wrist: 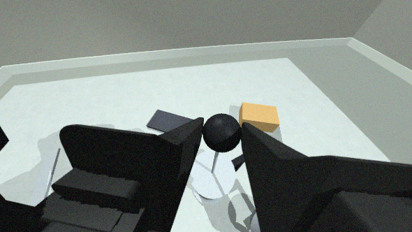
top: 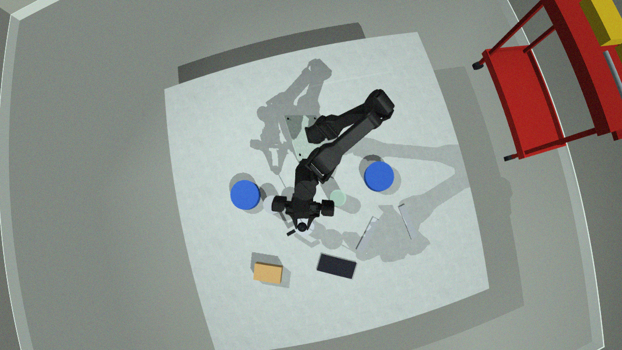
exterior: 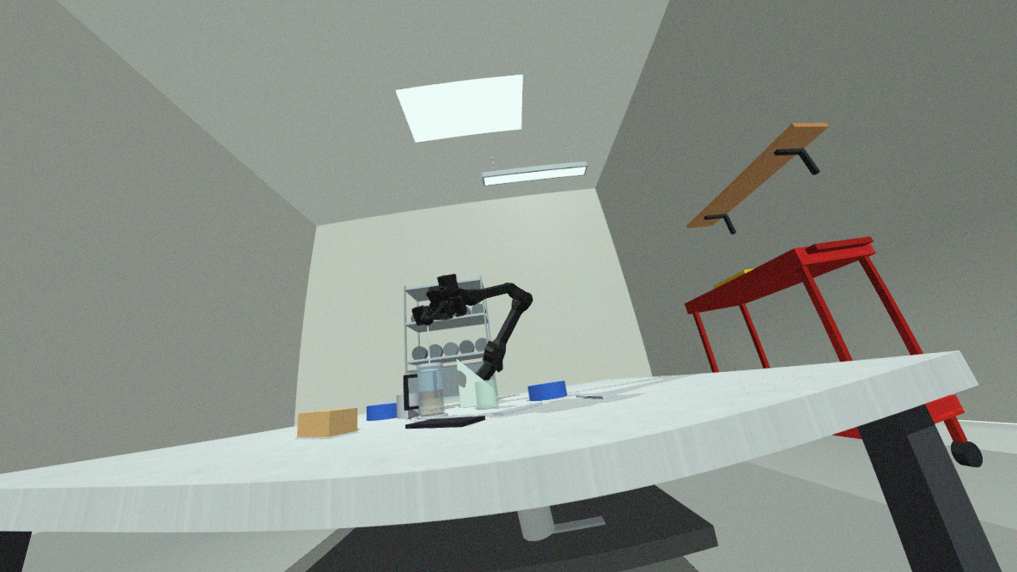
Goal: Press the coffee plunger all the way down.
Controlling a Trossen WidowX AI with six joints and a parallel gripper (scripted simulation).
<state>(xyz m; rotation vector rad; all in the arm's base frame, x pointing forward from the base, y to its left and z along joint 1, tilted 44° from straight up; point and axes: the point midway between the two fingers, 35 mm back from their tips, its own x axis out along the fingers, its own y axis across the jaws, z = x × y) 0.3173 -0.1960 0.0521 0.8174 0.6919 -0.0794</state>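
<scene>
Now: the coffee press 140 mm below my gripper tip and 10 mm to the right of it. Round my gripper tip: pale green cylinder 240 mm below, 150 mm to the left, 80 mm behind; orange box 250 mm below, 190 mm to the right, 150 mm ahead; dark flat slab 270 mm below, 200 mm ahead, 80 mm to the left.
</scene>
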